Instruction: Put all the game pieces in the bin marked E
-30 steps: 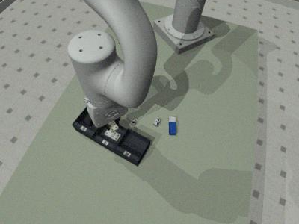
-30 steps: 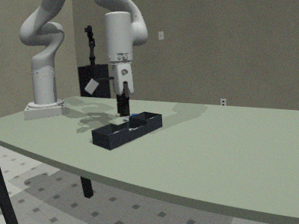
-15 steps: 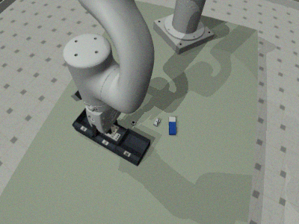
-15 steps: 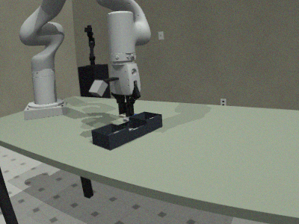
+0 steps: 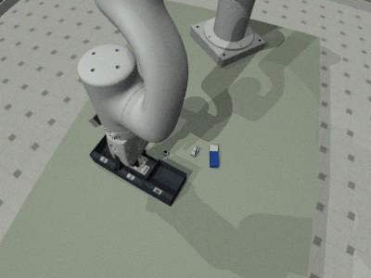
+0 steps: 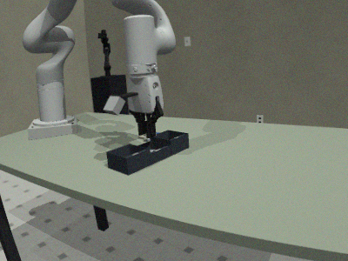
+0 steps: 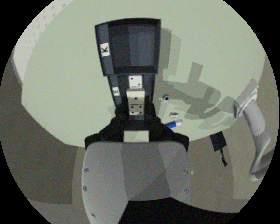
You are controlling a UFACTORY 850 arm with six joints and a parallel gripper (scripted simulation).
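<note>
My gripper is now 1 cm short of the dark three-part bin and 6 cm above it. From my hand the other things lie so: cream domino 2 cm below; white domino 7 cm below; dark ring 7 cm behind, 5 cm to the left, 8 cm below.
</note>
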